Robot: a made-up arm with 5 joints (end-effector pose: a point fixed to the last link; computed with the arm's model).
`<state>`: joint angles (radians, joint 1 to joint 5).
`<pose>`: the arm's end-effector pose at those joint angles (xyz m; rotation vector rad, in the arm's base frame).
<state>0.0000 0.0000 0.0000 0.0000 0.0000</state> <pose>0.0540 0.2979 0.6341 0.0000 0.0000 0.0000</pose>
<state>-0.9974 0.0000 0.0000 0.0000 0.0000</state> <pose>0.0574 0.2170 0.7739 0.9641 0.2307 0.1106</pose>
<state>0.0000 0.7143 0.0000 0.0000 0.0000</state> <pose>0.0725 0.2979 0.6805 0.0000 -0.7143 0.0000</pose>
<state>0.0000 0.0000 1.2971 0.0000 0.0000</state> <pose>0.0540 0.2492 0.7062 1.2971 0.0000 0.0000</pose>
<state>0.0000 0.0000 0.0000 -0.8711 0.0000</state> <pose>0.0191 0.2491 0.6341 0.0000 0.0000 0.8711</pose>
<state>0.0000 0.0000 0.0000 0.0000 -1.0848</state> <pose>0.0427 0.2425 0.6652 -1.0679 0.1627 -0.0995</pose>
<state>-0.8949 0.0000 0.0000 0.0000 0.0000</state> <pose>0.0551 0.2311 0.7640 0.8650 0.2070 0.0992</pose>
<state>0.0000 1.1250 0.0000 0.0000 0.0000</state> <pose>0.0671 0.2979 0.7092 0.0000 -1.1250 0.0000</pose>
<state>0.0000 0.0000 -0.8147 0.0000 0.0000</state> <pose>0.0540 0.2725 0.5829 -0.8147 0.0000 0.0000</pose>
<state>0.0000 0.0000 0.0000 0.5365 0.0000</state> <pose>0.0906 0.3071 0.6341 0.0000 0.0000 -0.5365</pose>
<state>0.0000 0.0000 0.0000 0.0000 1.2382</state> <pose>0.0587 0.3554 0.6782 1.2189 -0.1857 0.1137</pose>
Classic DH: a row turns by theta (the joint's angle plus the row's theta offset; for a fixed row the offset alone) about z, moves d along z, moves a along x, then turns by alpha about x. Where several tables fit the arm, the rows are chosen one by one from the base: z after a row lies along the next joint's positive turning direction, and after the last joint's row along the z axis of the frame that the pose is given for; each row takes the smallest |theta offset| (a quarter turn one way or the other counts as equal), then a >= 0, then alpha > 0; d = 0 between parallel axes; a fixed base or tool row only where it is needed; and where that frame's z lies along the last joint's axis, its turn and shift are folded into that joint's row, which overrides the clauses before.
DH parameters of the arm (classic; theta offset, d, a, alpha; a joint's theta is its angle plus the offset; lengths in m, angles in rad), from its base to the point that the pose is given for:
base (fixed): -1.3359 0.6178 -0.1083 1.6819
joint 1: -1.5443 -0.0343 -0.0608 -1.3374
joint 2: -0.1142 -0.1127 0.044 -1.5708
joint 3: 1.5708 0.088 0.01 1.5708
joint 4: 0.1512 -0.0629 0.0537 -1.6627
joint 5: 0 -0.0441 0.0023 -1.4789
tool (fixed): -1.4196 -0.0628 0 0

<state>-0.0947 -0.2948 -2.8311 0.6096 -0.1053</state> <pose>0.0679 0.1553 0.5973 -2.6352 -0.8025 0.1919</pose>
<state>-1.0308 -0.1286 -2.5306 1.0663 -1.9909</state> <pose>0.0256 0.2562 0.6636 2.5483 -0.0222 1.6421</pose>
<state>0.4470 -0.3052 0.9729 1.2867 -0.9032</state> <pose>0.0930 0.2480 0.6183 -0.2416 1.1740 -1.1506</pose>
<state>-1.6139 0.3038 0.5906 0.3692 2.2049</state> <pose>0.1394 -0.0458 0.7716 -1.9014 0.3613 0.7722</pose>
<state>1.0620 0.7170 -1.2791 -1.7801 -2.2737</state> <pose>0.0689 0.3303 0.5393 1.5837 0.0040 -0.6439</pose>
